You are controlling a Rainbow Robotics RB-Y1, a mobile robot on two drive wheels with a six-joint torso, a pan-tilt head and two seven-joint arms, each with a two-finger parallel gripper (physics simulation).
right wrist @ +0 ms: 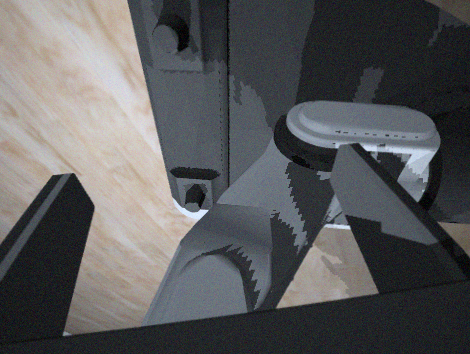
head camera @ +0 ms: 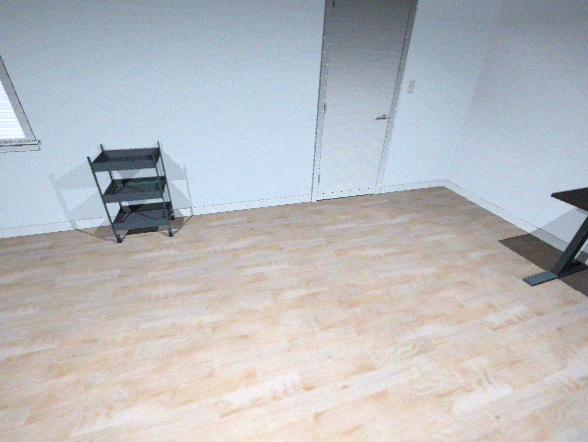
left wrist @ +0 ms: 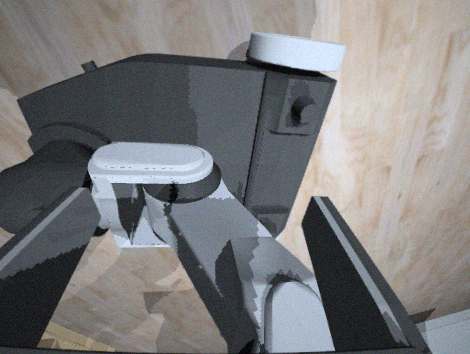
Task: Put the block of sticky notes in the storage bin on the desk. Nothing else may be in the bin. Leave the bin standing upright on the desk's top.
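Places are measured from the robot's base along level axes (x ahead, y left, z up), in millimetres.
Where they show: left gripper, fingertip midpoint: (left wrist: pixel 202 206); right gripper, fingertip midpoint: (right wrist: pixel 212 176).
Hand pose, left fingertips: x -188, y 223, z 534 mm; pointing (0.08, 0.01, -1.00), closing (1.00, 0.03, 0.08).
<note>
After its pixels a point has its place.
Part of the desk (head camera: pixel 575 197) @(x 1689, y -1760, z 720 mm) shows at the right edge of the head camera view: a corner of its dark top and one dark leg with a foot on the floor. The sticky notes and the storage bin do not show in these views. My left gripper (left wrist: pixel 202 206) @(x -188, y 223, z 533 mm) is open, its two dark fingers wide apart with nothing between them. My right gripper (right wrist: pixel 212 176) @(x -112, y -212, z 540 mm) is open too, its fingers wide apart and empty. Behind the fingers, both wrist views show parts of my own arm and base.
A dark three-tier cart (head camera: pixel 131 166) @(x 1808, y 1406, z 686 mm) stands by the far wall at the left. A closed grey door (head camera: pixel 357 100) @(x 2932, y -383, z 1088 mm) is in the far wall, right of the middle. Part of a window (head camera: pixel 10 115) @(x 1835, y 2280, z 1022 mm) shows at the left edge. Wood floor (head camera: pixel 280 310) @(x 1145, y 156, z 0 mm) lies between these and me.
</note>
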